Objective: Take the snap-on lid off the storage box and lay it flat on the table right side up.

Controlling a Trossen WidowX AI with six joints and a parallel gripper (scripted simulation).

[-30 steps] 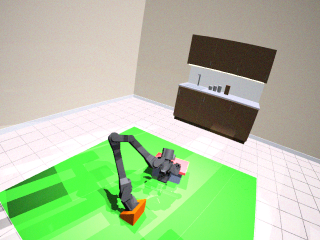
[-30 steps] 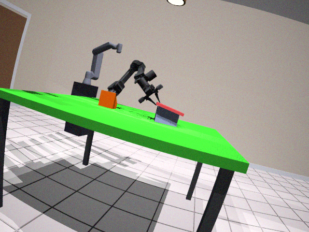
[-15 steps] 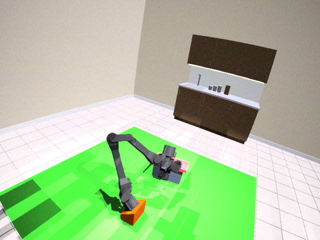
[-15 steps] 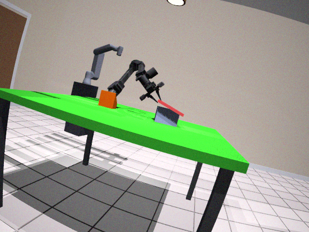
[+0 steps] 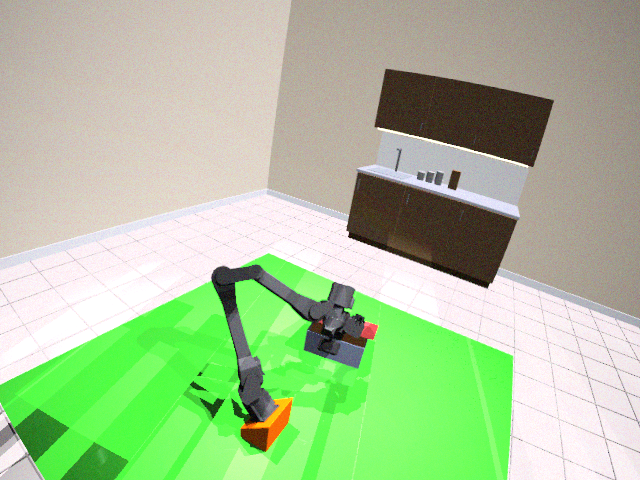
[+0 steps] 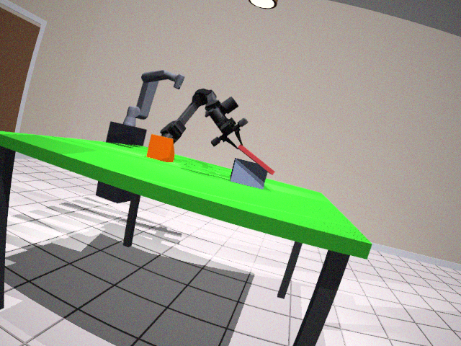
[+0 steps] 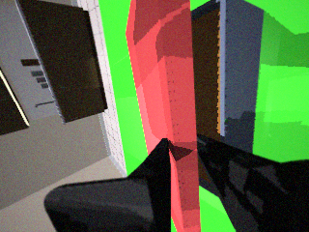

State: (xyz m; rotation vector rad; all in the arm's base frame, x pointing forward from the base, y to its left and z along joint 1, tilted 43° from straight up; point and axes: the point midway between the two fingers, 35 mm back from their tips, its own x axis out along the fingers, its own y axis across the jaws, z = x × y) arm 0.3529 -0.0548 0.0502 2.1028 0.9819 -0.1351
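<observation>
The lid is 70 mm ahead of my gripper tip, 30 mm below it and 20 mm to the left of it. From my gripper tip the other things lie so: storage box (100 mm below, 60 mm ahead, 10 mm to the left).
</observation>
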